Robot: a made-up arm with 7 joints.
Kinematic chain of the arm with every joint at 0, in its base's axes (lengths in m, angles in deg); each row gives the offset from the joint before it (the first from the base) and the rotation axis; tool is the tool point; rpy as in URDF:
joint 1: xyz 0 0 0.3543 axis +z
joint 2: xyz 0 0 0 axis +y
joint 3: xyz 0 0 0.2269 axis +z
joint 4: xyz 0.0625 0 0 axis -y
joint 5: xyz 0.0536 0 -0.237 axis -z
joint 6: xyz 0 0 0 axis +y
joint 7: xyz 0.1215 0 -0.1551 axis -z
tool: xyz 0 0 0 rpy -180 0 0
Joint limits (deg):
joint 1: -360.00..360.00
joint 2: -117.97..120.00
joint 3: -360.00..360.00
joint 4: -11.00..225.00
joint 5: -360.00..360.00
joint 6: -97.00..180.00
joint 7: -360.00..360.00
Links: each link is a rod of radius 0.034 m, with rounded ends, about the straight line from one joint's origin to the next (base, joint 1, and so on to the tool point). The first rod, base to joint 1, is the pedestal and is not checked.
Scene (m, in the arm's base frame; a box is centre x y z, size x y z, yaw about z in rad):
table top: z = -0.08
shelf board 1: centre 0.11 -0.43 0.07 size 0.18 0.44 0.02 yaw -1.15
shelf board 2: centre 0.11 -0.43 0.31 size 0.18 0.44 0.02 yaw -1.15
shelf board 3: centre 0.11 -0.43 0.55 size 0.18 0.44 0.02 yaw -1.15
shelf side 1: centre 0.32 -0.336 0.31 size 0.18 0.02 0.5 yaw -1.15
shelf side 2: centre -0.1 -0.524 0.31 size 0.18 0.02 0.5 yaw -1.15
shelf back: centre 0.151 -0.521 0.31 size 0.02 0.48 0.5 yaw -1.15
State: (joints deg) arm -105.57 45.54 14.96 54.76 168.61 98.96 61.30
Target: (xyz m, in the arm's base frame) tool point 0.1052 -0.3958 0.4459
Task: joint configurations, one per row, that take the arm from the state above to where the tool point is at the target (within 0.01 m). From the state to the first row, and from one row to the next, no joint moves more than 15 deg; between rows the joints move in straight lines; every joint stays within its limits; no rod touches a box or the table.
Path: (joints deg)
1: -108.15 39.11 12.48 42.18 169.14 101.36 61.30
2: -110.73 32.68 10.00 29.61 169.67 103.76 61.30
3: -113.32 26.25 7.52 17.03 170.20 106.15 61.30
4: -115.90 19.81 5.04 4.46 170.73 108.55 61.30
5: -113.62 9.61 7.40 1.32 165.83 122.49 61.30
6: -111.33 -0.60 9.77 -1.82 160.93 136.44 61.30
7: -109.05 -10.80 12.14 -4.95 156.03 150.38 61.30
8: -107.36 -4.37 14.59 6.95 156.81 142.86 61.30
9: -105.67 2.06 17.04 18.85 157.59 135.34 61.30
10: -103.99 8.50 19.49 30.76 158.37 127.83 61.30

